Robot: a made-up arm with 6 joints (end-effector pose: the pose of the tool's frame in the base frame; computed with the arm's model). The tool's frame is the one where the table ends. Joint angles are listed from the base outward.
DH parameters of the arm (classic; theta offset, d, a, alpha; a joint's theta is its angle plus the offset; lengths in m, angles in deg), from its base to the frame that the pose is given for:
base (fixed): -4.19 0 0.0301 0
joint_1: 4.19 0.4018 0.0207 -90
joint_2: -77.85 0 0.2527 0
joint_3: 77.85 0.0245 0.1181 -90
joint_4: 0 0.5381 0.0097 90
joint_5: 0 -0.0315 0.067 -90
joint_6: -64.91 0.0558 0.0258 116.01
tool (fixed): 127.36 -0.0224 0 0
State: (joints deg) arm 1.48 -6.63 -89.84 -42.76 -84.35 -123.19
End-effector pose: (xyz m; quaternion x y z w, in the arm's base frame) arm 0.5550 0.0782 0.8955 0.1764 -0.5770 0.7068 0.3692
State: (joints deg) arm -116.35 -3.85 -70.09 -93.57 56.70 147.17
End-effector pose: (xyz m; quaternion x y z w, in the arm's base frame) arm -0.2705 -0.6334 0.6532 0.1194 0.7994 -0.4171 0.4156
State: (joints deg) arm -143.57 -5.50 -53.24 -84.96 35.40 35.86
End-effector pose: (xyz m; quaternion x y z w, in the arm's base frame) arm -0.4793 -0.4698 0.4520 0.2876 0.7728 0.4840 0.2929
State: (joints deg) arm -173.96 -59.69 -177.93 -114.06 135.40 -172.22
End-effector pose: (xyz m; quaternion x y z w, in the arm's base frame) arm 0.7241 0.0863 0.6954 0.4394 0.5559 0.4988 0.4991
